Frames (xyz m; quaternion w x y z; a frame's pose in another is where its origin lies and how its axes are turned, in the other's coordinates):
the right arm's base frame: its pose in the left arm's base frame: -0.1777 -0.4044 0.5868 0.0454 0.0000 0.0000 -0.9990
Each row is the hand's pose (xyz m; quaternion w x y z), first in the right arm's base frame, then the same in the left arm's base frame.
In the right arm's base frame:
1: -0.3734 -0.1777 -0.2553 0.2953 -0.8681 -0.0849 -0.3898
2: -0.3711 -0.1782 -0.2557 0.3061 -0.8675 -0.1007 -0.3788
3: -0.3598 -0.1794 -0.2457 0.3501 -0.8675 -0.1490 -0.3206
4: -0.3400 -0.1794 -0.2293 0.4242 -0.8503 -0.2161 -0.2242
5: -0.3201 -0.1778 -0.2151 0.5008 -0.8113 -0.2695 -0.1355
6: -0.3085 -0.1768 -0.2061 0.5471 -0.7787 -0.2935 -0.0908
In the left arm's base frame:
1: 0.1780 -0.1936 0.3315 0.3760 0.1242 -0.8634 0.3127
2: 0.1757 -0.1933 0.3311 0.3645 0.1400 -0.8621 0.3230
3: 0.1643 -0.1931 0.3411 0.3044 0.1882 -0.8598 0.3643
4: 0.1446 -0.1949 0.3575 0.2047 0.2545 -0.8396 0.4340
5: 0.1250 -0.1983 0.3717 0.1126 0.3061 -0.7982 0.5064
6: 0.1135 -0.2003 0.3807 0.0659 0.3285 -0.7645 0.5506

